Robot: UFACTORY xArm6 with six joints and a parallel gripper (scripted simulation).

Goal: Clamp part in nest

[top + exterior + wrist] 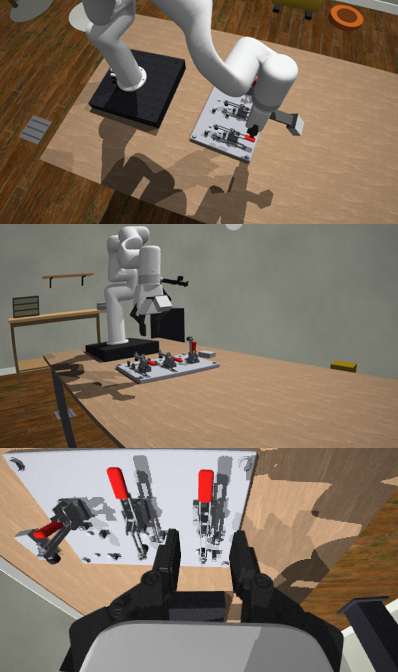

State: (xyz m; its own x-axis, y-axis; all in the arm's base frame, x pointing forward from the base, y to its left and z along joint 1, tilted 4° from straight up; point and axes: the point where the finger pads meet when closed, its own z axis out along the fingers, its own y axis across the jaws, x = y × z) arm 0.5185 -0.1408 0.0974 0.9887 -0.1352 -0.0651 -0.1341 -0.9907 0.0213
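The clamp lies 6 cm behind my hand, 1 cm to the left of it and 12 cm below it. Also, from my hand: fixture plate (7 cm behind, 12 cm to the left, 17 cm below); then grey block (10 cm behind, 39 cm to the left, 16 cm below).
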